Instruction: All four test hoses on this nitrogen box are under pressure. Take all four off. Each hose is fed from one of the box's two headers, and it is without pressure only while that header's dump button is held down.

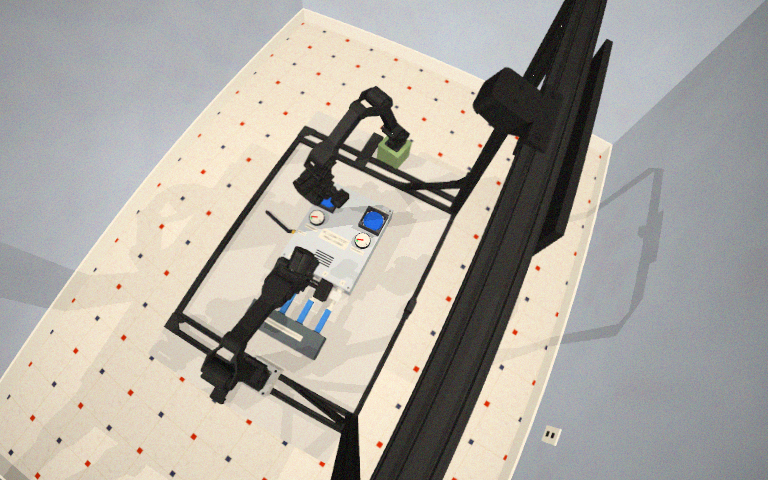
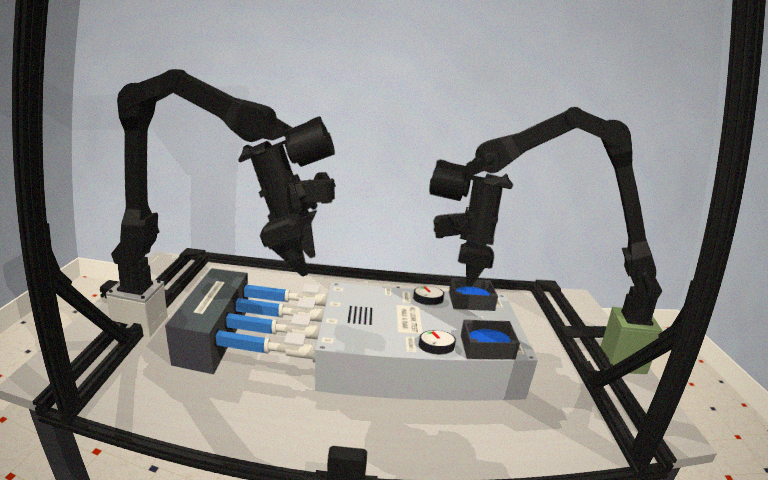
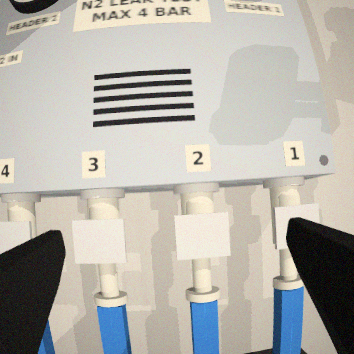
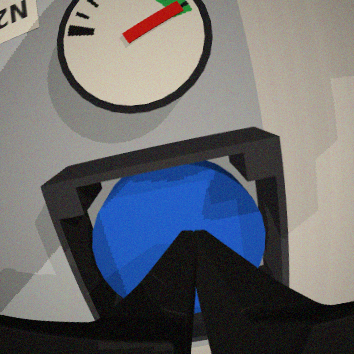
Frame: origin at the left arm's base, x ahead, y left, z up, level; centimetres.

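Seen in the pictures: left gripper, between the fingertips: (image 2: 309, 266) (image 3: 176, 238); right gripper, between the fingertips: (image 1: 325, 198) (image 2: 468, 286) (image 4: 192, 241); left arm's base, origin of its link: (image 1: 258, 375) (image 2: 135, 286); right arm's base, origin of its link: (image 1: 395, 143) (image 2: 636, 318).
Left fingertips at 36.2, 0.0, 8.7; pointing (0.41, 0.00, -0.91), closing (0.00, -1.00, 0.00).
Pixels of each thing's top centre, then the offset from my left fingertips to it, as dx, dy, dz. "spot": a spot on its surface instead.
- hose 1, a spot on its surface: (image 3: 288, 320) spot: -8.6, -8.8, -10.1
- hose 2, a spot on its surface: (image 3: 205, 327) spot: -8.1, -2.2, -10.1
- hose 3, a spot on its surface: (image 3: 114, 327) spot: -7.8, +4.6, -10.1
- hose 4, a spot on its surface: (image 3: 46, 340) spot: -9.9, +10.9, -10.9
- far blue button, centre of its top: (image 4: 179, 250) (image 2: 472, 293) +29.5, +11.4, -7.0
- far gauge, a spot on its surface: (image 4: 132, 65) spot: +22.2, +11.1, -7.1
Four blue-sleeved hoses sit in ports 1 to 4 of the grey box (image 2: 424, 376) (image 3: 150, 145): hose 1 (image 3: 288, 320), hose 2 (image 3: 205, 327), hose 3 (image 3: 114, 327), and hose 4 (image 3: 46, 340), partly hidden by a finger. Each has a white block at its fitting. My left gripper (image 2: 308, 264) (image 3: 176, 238) is open and empty above the fittings. My right gripper (image 2: 470, 283) (image 4: 192, 241) is shut and empty, tips over the far blue button (image 2: 472, 291) (image 4: 175, 210) inside its guard; contact cannot be told. The far gauge (image 4: 132, 65) has its needle on green. The near blue button (image 2: 489, 335) (image 1: 374, 220) is uncovered.
A dark holder block (image 2: 189, 339) (image 1: 291, 333) carries the hoses' other ends. The near gauge (image 2: 436, 341) (image 1: 362, 240) stands beside the near button. Black guards (image 2: 491, 351) surround the buttons. A black frame (image 2: 198, 447) borders the table.
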